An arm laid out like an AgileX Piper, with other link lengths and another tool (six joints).
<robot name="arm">
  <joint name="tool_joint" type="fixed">
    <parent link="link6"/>
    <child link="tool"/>
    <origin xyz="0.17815 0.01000 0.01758" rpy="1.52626 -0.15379 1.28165"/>
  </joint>
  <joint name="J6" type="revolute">
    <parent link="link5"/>
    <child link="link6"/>
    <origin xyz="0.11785 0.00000 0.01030" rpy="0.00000 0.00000 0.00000"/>
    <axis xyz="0.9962 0 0.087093"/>
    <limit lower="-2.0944" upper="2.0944"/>
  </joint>
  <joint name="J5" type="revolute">
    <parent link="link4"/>
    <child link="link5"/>
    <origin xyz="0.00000 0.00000 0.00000" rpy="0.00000 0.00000 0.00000"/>
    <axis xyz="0 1 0"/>
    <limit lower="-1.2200" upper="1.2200"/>
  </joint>
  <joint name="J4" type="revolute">
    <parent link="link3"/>
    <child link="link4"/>
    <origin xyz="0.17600 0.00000 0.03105" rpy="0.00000 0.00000 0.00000"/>
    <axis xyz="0.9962 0 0.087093"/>
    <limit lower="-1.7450" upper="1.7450"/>
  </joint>
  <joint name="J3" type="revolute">
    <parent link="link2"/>
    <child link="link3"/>
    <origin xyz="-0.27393 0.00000 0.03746" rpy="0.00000 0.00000 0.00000"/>
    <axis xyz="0 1 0"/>
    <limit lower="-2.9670" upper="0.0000"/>
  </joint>
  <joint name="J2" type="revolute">
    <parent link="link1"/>
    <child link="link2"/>
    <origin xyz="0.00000 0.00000 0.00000" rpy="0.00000 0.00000 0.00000"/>
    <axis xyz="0 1 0"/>
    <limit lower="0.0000" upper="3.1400"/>
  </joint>
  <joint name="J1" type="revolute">
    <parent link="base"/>
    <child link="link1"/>
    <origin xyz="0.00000 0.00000 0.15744" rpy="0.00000 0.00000 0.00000"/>
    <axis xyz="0 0 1"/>
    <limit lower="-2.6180" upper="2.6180"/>
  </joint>
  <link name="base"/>
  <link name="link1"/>
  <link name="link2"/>
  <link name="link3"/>
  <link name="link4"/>
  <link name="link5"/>
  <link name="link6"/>
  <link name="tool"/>
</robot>
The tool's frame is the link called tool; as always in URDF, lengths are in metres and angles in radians.
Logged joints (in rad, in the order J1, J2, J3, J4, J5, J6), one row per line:
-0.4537 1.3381 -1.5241 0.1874 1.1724 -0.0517
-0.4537 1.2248 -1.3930 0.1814 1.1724 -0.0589
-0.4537 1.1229 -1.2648 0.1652 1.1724 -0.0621
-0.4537 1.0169 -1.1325 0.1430 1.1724 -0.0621
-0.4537 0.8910 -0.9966 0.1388 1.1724 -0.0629
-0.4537 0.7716 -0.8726 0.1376 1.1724 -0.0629
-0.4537 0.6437 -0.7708 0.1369 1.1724 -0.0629
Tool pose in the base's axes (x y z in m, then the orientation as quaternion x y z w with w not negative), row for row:
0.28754 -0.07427 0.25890 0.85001 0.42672 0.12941 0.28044
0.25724 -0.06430 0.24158 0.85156 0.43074 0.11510 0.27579
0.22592 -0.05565 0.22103 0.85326 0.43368 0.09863 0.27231
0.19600 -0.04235 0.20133 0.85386 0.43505 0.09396 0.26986
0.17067 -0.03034 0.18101 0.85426 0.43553 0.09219 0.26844
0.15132 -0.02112 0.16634 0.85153 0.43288 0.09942 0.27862
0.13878 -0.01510 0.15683 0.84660 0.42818 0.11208 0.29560
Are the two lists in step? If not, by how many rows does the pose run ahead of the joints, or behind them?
The pose runs 1 row ahead of the joints: the pose in row i belongs to the joints in row i + 1.
